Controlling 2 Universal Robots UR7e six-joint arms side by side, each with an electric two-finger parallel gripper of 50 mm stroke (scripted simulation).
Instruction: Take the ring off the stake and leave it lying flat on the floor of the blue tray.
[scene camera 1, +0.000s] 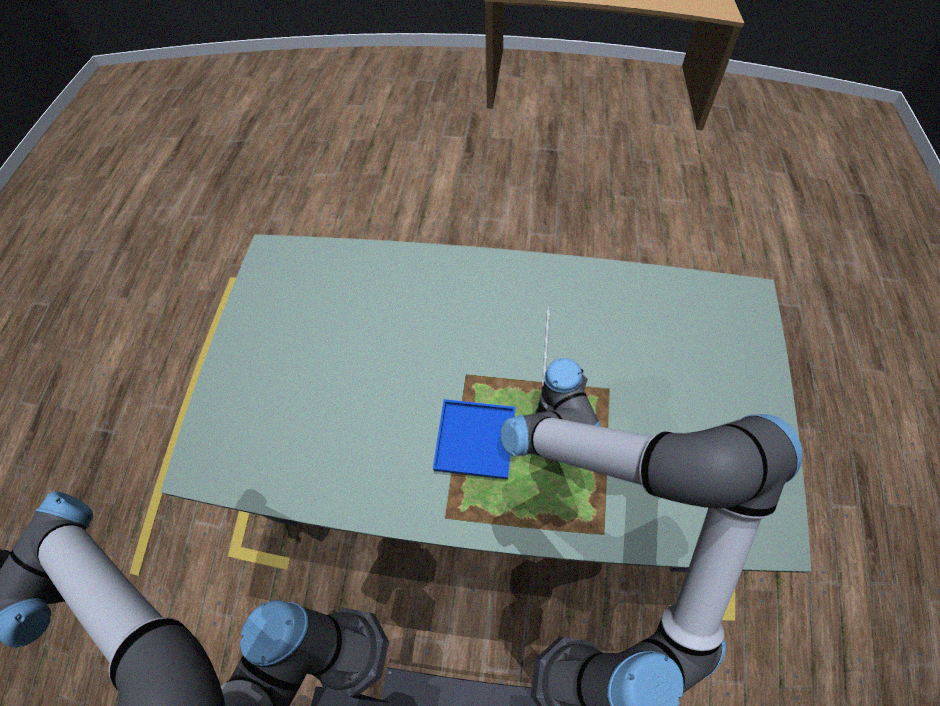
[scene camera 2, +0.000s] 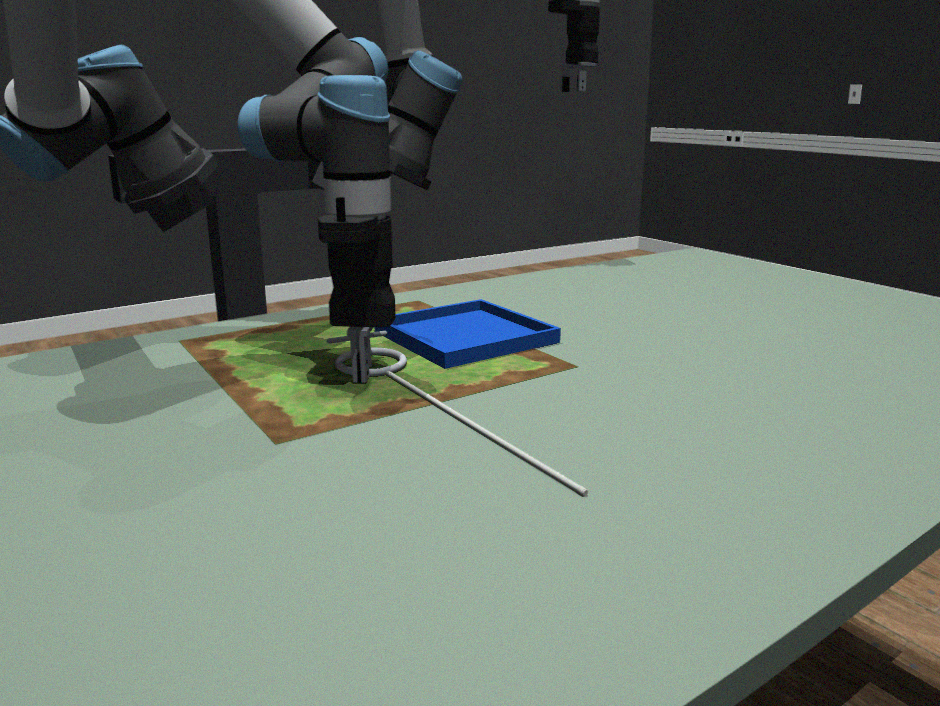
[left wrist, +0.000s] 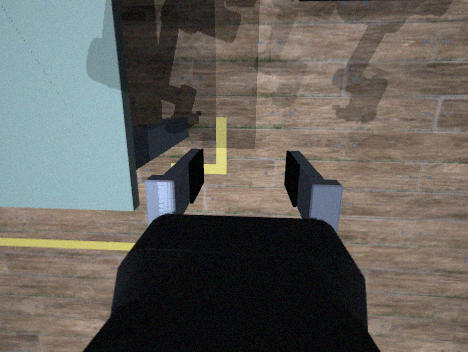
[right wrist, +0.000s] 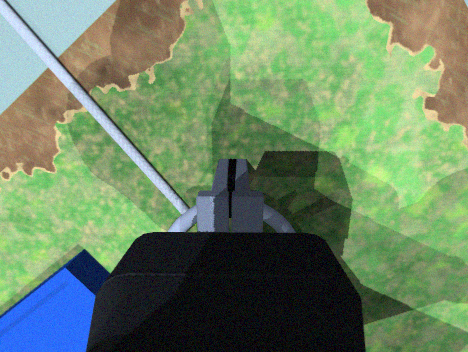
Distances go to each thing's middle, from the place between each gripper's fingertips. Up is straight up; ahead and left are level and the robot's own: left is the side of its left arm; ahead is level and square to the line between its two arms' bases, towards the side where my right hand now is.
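Scene:
The grey ring (scene camera 2: 402, 358) is 550 mm ahead of my left hand (scene camera 2: 573, 91), 830 mm to the right of it and 370 mm below it. As for the blue tray (scene camera 2: 452, 335), my left hand is 520 mm short of it, 660 mm to the left of it and 370 mm above it.
The tray is 200 mm to the left of my right hand (scene camera 2: 361, 379), 80 mm behind it and 10 mm below it. My right hand is 40 mm to the right of the ring, 40 mm past it and 10 mm above it.

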